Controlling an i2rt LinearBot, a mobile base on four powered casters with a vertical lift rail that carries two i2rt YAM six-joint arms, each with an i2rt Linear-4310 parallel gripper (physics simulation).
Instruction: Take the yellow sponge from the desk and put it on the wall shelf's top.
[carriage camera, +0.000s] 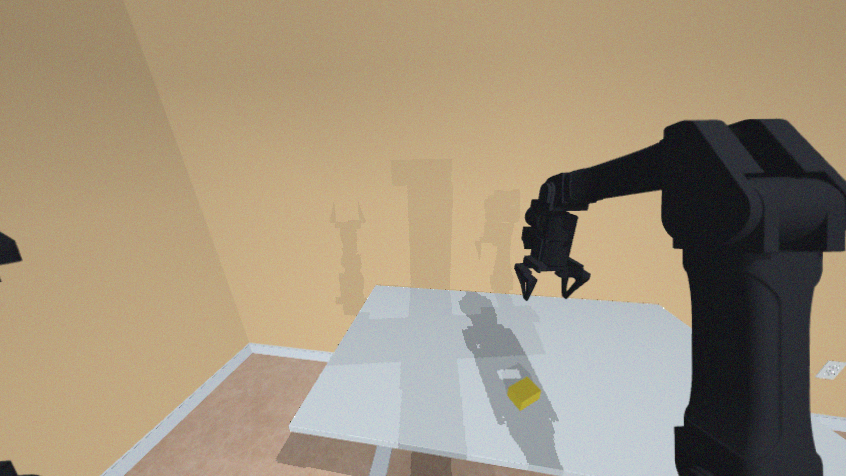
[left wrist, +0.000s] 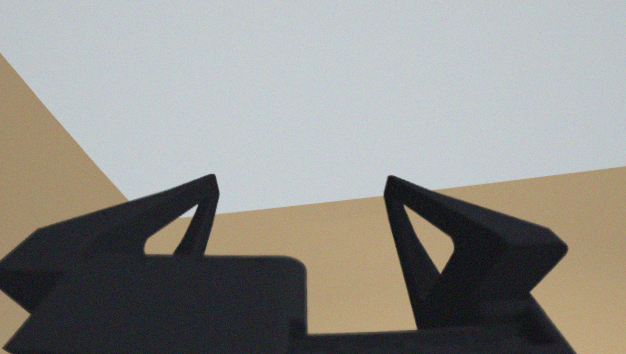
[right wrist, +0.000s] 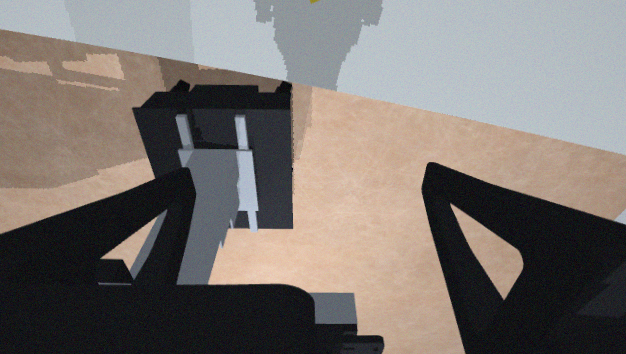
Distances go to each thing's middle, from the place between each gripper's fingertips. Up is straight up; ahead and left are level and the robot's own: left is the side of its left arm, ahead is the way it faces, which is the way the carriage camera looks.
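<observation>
Yellow sponge (carriage camera: 523, 393): my right hand 39 cm above it, 5 cm short of it, 3 cm to the left of it.
My left hand: 360 mm short of the sponge, 650 mm to the left of it, 740 mm above it.
</observation>
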